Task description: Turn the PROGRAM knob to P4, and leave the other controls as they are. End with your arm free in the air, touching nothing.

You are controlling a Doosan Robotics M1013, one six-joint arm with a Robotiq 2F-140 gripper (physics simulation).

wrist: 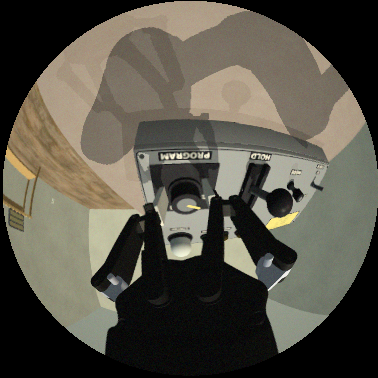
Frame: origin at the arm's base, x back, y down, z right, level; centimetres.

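Where they show: gripper, fingertip midpoint: (183, 190).
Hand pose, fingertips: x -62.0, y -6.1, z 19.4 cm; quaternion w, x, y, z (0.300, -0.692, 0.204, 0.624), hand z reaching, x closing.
Things, the pixels of their top centre, and the offset from my fingertips. "spot": a spot on its surface instead. Level surfaces: height alone.
- black PROGRAM knob, middle of its top: (186, 209) dy -3.2, dx +0.9, dz -0.1 cm
- PROGRAM label, middle of its top: (185, 157) dy +2.8, dx +4.9, dz -0.3 cm
- small MODE knob, middle of its top: (299, 200) dy -4.2, dx -0.1, dz -24.1 cm
- toggle switch, surface spot: (317, 186) spot: dy -1.5, dx -0.2, dz -35.7 cm
- white dome, surface spot: (181, 245) spot: dy -9.0, dx -11.7, dz +1.2 cm
- yellow label, surface spot: (283, 220) spot: dy -7.1, dx -16.8, dz -33.0 cm
- tan surface, its level: dy +9.7 cm
The grey control box shows in the middle of the wrist view, its panel (230, 172) upside down. The black PROGRAM knob (185, 199) sits on a dark square plate at the panel's left, below the PROGRAM label (185, 156). Its yellow pointer line (194, 207) points right and slightly down in the view. My gripper (183, 190) is shut on the knob, with one pad close at each side. The pads and the knob hide the position marks, so I cannot read the setting.
The HOLD lever with its black ball (279, 202) is right of the fingers. A small MODE knob (295, 192) and a toggle switch (317, 186) stand further right. A white dome (181, 245) lies below the knob. A yellow label (283, 220) is near the panel edge. Arm shadows cover the tan surface (210, 92).
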